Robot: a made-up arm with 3 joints. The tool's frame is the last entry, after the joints.
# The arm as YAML. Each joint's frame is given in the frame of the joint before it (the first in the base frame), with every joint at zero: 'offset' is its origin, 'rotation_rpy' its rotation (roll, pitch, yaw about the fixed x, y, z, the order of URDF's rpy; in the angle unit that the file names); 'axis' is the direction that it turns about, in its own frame. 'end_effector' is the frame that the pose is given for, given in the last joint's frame.
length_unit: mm
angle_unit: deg
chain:
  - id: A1
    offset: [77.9, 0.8, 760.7]
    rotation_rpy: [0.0, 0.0, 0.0]
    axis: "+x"
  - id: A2
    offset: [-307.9, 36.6, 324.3]
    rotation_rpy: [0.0, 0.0, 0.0]
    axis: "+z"
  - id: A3
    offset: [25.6, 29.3, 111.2]
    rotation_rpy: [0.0, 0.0, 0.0]
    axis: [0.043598, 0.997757, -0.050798]
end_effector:
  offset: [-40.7, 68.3, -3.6]
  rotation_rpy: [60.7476, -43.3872, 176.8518]
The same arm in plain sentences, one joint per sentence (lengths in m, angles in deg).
The arm has three revolute joints in a row. What follows holds with every joint at zero, and every direction is one of the base frame's.
Joint 1 is mounted 0.0779 m along +x and 0.0008 m along +y and 0.7607 m along +z from the base frame's origin and rotates about +x.
Joint 2 is mounted 0.3079 m along -x and 0.0366 m along +y and 0.3243 m along +z from joint 1 and rotates about +z.
Joint 3 is mounted 0.0256 m along +x and 0.0293 m along +y and 0.1112 m along +z from joint 2 and rotates about the direction (0.043598, 0.997757, -0.050798).
The tool frame, which is the frame that the pose is given for, is mounted 0.0407 m along -x and 0.0683 m along +y and 0.0036 m along -z from joint 3; its axes are the base frame's turned by roll 60.75, pitch -43.39 and yaw 176.85 deg (as in URDF: about the fixed x, then y, then z).

